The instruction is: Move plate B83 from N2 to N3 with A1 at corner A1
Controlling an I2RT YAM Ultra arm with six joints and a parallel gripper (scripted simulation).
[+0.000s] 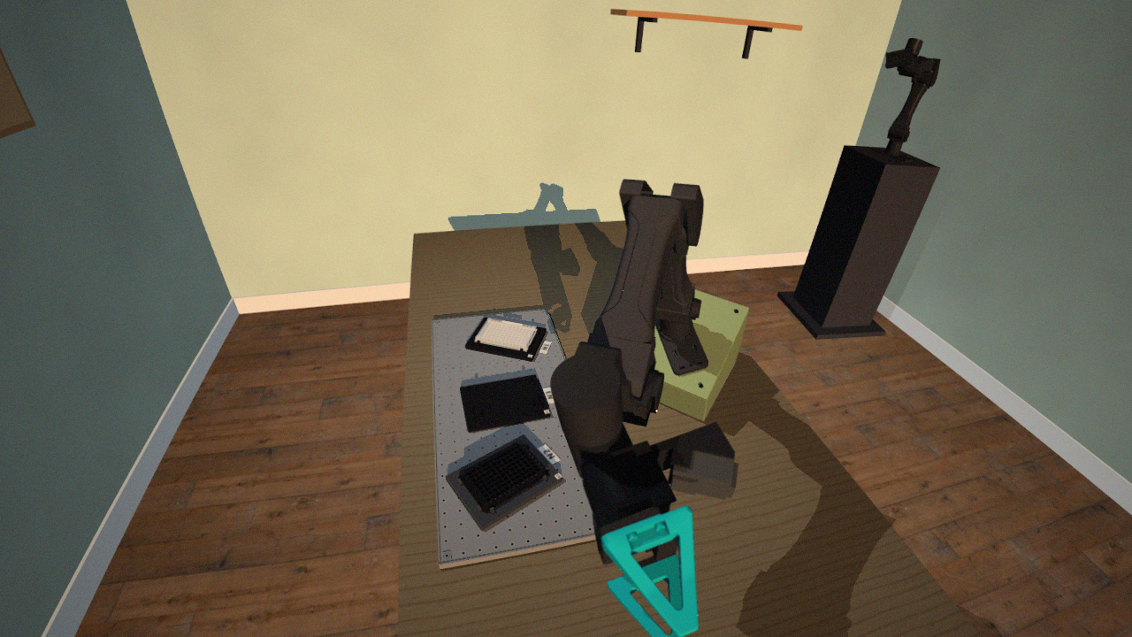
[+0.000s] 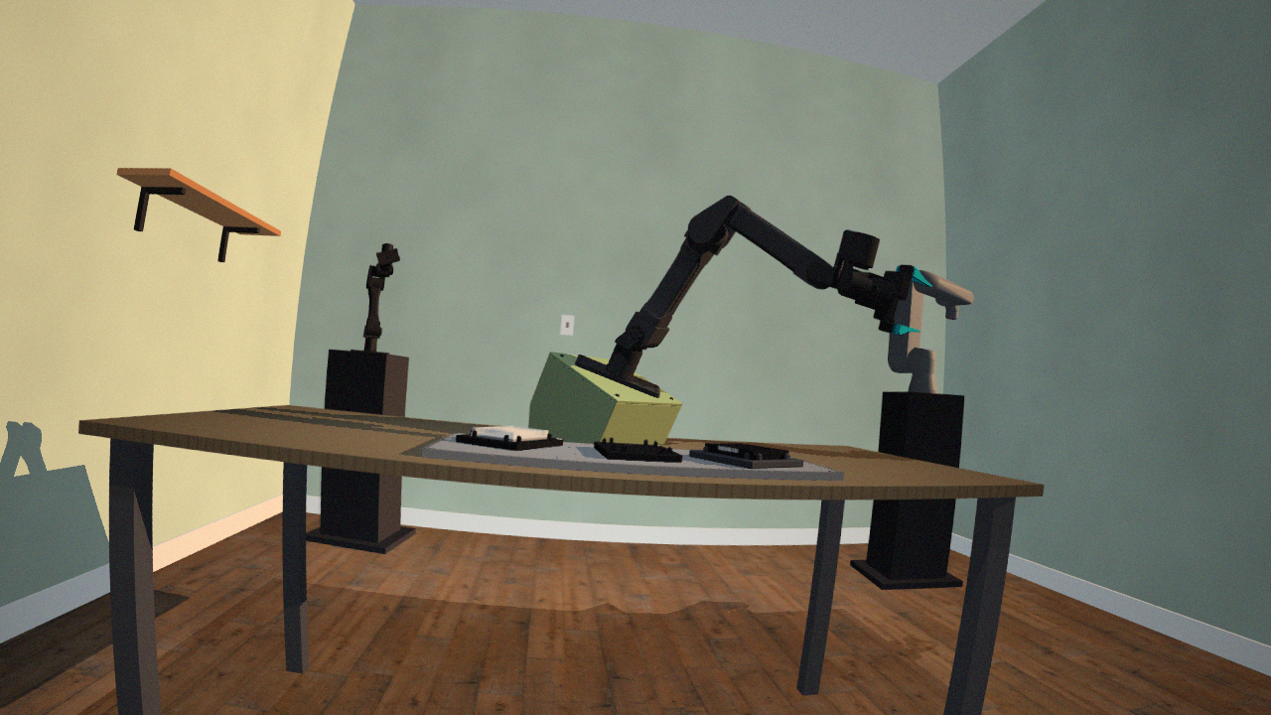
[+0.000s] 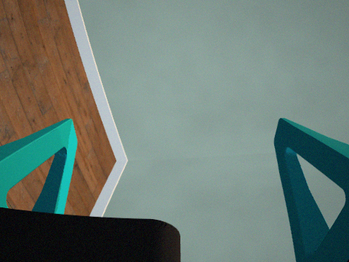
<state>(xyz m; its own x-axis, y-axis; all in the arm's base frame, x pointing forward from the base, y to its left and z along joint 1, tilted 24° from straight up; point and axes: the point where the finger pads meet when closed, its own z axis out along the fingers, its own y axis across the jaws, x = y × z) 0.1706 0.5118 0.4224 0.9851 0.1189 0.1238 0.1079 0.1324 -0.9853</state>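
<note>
Right now the black 96-well plate is 13 cm ahead of my hand, 39 cm to the right of it and 30 cm below it. Round my hand: N2 label 5 cm ahead, 44 cm to the right, 32 cm below; then A1 mark 4 cm ahead, 38 cm to the right, 31 cm below; then white plate 11 cm ahead, 79 cm to the right, 30 cm below.
</note>
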